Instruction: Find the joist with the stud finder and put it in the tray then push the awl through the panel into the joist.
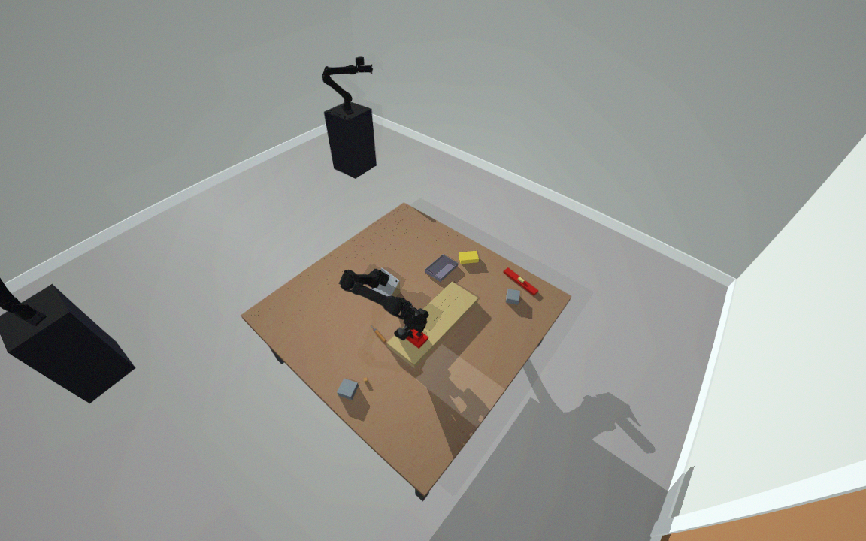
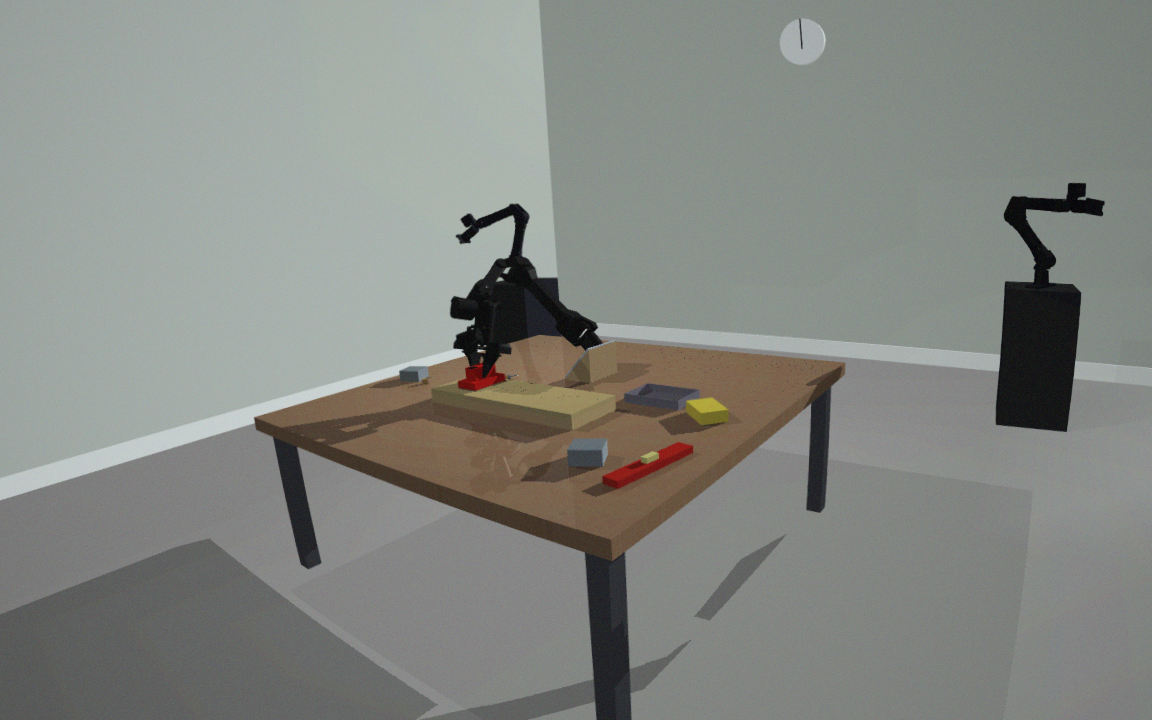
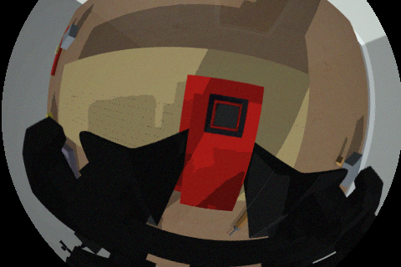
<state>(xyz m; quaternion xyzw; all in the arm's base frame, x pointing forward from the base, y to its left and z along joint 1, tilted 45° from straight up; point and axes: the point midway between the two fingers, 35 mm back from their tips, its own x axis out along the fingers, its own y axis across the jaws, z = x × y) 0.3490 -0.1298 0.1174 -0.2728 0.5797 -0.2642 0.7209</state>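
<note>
Now: the grey-purple tray 180 mm behind my gripper tip, 490 mm to the left of it and 50 mm below it. Round my gripper tip: red stud finder (10 mm ahead, 20 mm above); tiny orange bit (60 mm behind, 300 mm to the right, 60 mm below); awl (190 mm behind, 70 mm to the right, 60 mm below).
</note>
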